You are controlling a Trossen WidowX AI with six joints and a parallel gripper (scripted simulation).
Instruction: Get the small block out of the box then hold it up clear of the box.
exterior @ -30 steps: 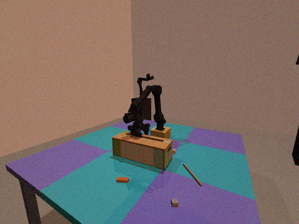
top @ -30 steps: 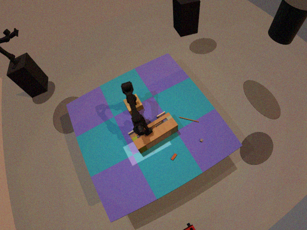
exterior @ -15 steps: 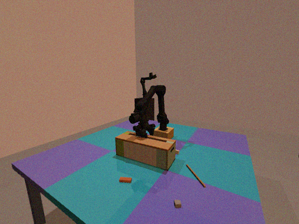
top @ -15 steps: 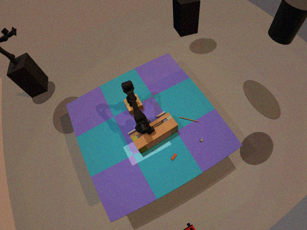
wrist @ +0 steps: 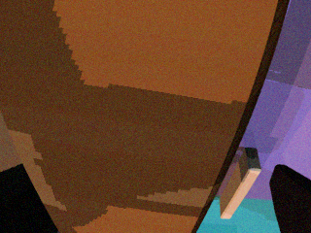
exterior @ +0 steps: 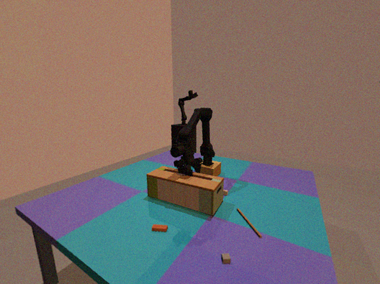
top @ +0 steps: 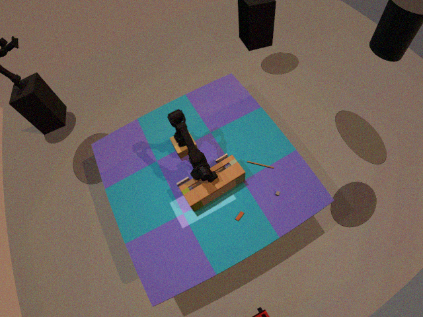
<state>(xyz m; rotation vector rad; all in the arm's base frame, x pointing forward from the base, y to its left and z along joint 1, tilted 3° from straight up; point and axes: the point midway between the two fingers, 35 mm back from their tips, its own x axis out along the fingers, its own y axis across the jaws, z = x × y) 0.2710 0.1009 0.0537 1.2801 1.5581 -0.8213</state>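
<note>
Right now my gripper tip is 5 cm short of the orange-brown block and 3 cm to the right of it. The rest, counted from my gripper tip: brown box 4 cm ahead, 2 cm to the right, 2 cm below; then orange-red block 31 cm ahead, 7 cm to the left, 8 cm below; then thin brown stick 4 cm ahead, 32 cm to the left, 8 cm below.
</note>
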